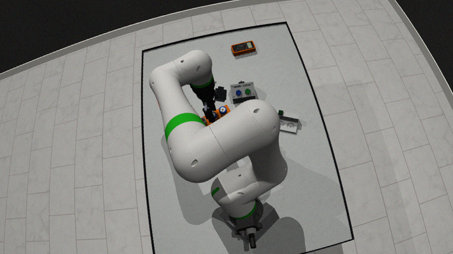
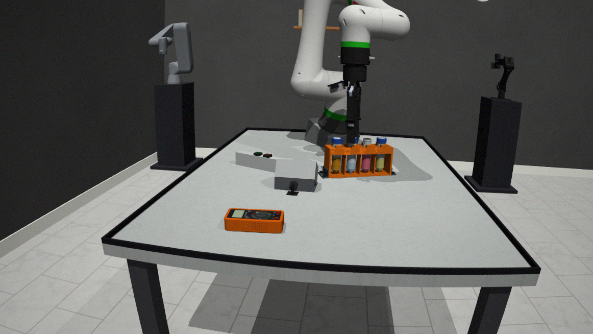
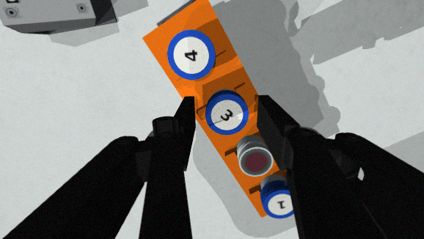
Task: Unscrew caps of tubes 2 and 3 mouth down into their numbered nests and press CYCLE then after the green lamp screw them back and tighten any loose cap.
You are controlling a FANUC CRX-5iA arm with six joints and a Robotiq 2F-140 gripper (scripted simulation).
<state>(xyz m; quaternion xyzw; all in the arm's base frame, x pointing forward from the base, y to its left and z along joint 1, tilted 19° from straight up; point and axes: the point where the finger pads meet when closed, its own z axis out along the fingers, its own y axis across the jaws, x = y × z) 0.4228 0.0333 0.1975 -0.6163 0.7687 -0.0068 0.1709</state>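
Right now the cap 3 is 3 cm below my hand. The rest, counted from my hand: blue key: 14 cm to the right, 13 cm ahead, 8 cm below; cap 1: 10 cm to the left, 3 cm below, 3 cm behind; cap 4: 5 cm to the right, 3 cm below, 2 cm ahead.
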